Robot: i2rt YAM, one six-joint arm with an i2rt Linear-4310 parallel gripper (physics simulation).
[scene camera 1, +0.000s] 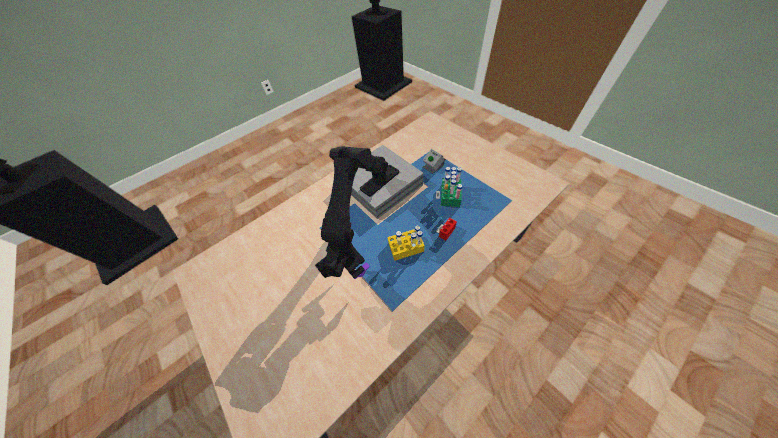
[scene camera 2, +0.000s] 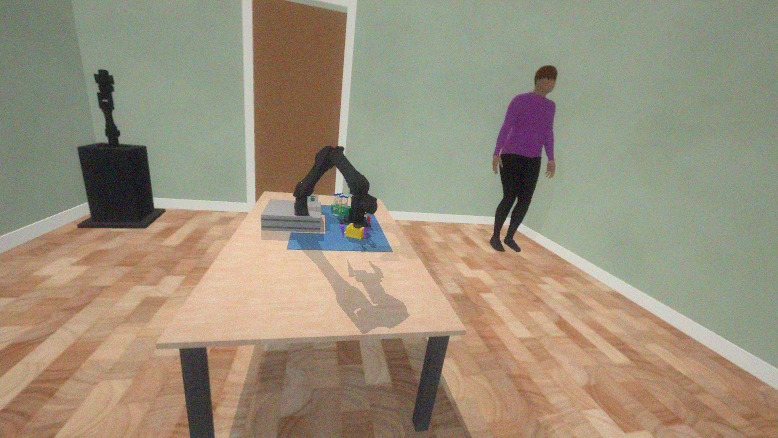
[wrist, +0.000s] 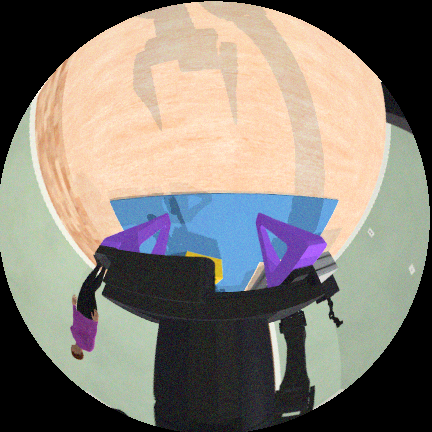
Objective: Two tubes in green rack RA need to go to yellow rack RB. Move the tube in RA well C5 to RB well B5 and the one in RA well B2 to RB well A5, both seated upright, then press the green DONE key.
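Pixels of known places: gripper, fingertip midpoint: [scene camera 1: 354, 266] [scene camera 2: 353, 238] [wrist: 212, 217]; arm's base at its link origin: [scene camera 1: 380, 180] [scene camera 2: 301, 209].
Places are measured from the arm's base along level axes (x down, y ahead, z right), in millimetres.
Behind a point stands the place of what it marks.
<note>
The green rack RA [scene camera 1: 451, 201] @(x 47, y 304, z -142 mm) [scene camera 2: 340, 210] stands at the far part of the blue mat and holds several tubes with blue-and-white caps. The yellow rack RB [scene camera 1: 407, 249] @(x 30, y 322, z 175 mm) [scene camera 2: 354, 232] @(x 49, y 265, z 210 mm) [wrist: 218, 269] @(x 50, y 231, z 191 mm) stands nearer and holds several upright tubes, mostly toward one end. Well letters are too small to read. The grey box with the green DONE key [scene camera 1: 430, 158] @(x 12, y 81, z -272 mm) is at the mat's far corner. My gripper [scene camera 1: 365, 268] @(x 15, y 226, z 366 mm) [wrist: 212, 217] @(x 15, y 226, z 366 mm) is open and empty, its purple fingers wide apart, above the mat edge beside the yellow rack. In the wrist view my own body hides most of that rack.
A small red rack [scene camera 1: 448, 229] @(x 30, y 386, z -3 mm) stands between the yellow and green racks. My arm's base stands on a grey stepped block [scene camera 1: 381, 205] @(x 14, y 99, z 93 mm) [scene camera 2: 292, 223] @(x 38, y -45, z 115 mm) beside the blue mat [scene camera 1: 393, 296] @(x 80, y 393, z 338 mm) [scene camera 2: 304, 242] @(x 80, y 10, z 263 mm). A person in purple [scene camera 2: 528, 125] [wrist: 84, 327] stands on the floor beyond the table.
</note>
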